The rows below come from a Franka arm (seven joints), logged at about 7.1 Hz.
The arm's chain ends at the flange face. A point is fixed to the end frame.
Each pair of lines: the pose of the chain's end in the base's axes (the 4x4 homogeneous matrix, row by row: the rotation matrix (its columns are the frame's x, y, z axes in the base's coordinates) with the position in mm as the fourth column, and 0 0 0 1 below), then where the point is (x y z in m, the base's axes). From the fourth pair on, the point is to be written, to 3 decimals.
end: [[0.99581 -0.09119 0.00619 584.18], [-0.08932 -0.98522 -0.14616 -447.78], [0.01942 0.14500 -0.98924 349.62], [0 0 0 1]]
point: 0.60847 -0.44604 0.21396
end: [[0.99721 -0.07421 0.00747 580.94], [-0.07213 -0.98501 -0.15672 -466.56], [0.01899 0.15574 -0.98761 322.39], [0 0 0 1]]
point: 0.60503 -0.46587 0.18668
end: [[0.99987 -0.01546 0.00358 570.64], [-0.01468 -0.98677 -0.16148 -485.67], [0.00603 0.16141 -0.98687 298.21], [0 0 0 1]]
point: 0.59288 -0.48435 0.16219
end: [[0.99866 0.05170 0.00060 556.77], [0.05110 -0.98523 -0.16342 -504.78], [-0.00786 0.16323 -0.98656 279.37], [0 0 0 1]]
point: 0.577 -0.502 0.143
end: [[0.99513 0.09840 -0.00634 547.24], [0.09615 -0.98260 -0.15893 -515.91], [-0.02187 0.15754 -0.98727 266.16], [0 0 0 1]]
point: 0.565 -0.512 0.130
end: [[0.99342 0.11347 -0.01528 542.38], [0.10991 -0.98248 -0.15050 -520.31], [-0.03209 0.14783 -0.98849 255.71], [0 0 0 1]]
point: 0.559 -0.515 0.119
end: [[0.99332 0.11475 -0.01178 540.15], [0.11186 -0.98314 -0.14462 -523.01], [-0.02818 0.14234 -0.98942 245.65], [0 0 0 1]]
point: 0.557 -0.517 0.109
